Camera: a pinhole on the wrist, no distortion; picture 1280 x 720 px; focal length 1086.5 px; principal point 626.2 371.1 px. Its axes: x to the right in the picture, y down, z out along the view. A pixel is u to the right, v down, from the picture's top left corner.
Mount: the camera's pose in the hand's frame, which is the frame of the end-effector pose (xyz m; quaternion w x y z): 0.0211 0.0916 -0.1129 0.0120 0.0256 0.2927 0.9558
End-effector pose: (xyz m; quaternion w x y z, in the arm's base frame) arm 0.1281 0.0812 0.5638 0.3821 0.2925 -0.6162 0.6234
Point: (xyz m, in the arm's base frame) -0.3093 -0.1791 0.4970
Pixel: 417.5 337.0
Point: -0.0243 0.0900 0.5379
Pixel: 346.1 576.0
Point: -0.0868 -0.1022 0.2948
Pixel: 1140.3 317.4
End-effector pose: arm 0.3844 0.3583 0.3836 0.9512 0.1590 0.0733 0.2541
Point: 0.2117 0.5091 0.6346
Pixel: 1045.8 335.7
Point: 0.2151 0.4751 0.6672
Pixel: 1072.5 455.8
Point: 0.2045 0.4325 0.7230
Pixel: 1123.9 567.9
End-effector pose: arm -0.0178 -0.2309 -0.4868 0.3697 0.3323 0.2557 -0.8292
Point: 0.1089 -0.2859 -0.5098
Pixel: 1182.3 521.9
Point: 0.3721 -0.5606 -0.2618
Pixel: 1237.9 107.1
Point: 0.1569 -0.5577 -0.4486
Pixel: 667.1 287.0
